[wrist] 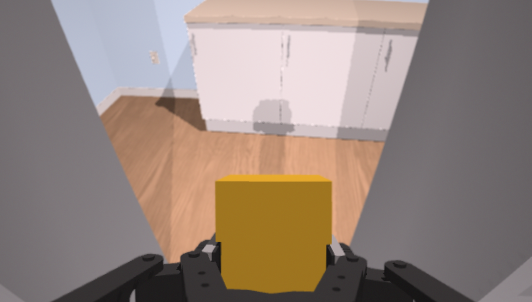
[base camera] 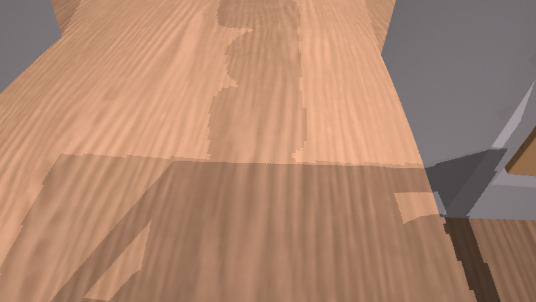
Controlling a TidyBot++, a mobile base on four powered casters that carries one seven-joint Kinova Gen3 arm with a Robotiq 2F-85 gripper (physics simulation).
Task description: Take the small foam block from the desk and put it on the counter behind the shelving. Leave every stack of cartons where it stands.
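Frame: origin at the arm's base, x ahead, y left, z up, level; centimetres.
Where they show: gripper, fingertip midpoint: (wrist: 273, 249).
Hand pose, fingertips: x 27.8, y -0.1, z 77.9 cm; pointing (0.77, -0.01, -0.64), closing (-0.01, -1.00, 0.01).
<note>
Each offset is from my fingertips to the top centre of the thing. "spot": to the spot under its first point. Level surfaces: height alone.
The small foam block @(dx -0.1, dy +0.0, dz +4.8 cm) (wrist: 273, 230) is yellow-orange and sits between the fingers in the wrist view, at the bottom middle. My gripper (wrist: 273, 249) is shut on it, with one black finger on each side. The counter @(dz -26.6 cm) (wrist: 305, 12) has a light wooden top and white cabinet doors, and stands ahead at the top of the wrist view, past the gap between two grey shelf sides. The block is held in the air, apart from the counter. The gripper does not show in the base camera view.
Grey shelving panels rise close on the left (wrist: 65, 165) and on the right (wrist: 440, 150) in the wrist view. In the base camera view, grey shelving stands at both sides, and part of a brown carton @(spot: dx +6.1, dy -34.6, dz -107.0 cm) (base camera: 525, 159) shows at the right edge. A pale blue wall (wrist: 135, 40) stands left of the counter.
</note>
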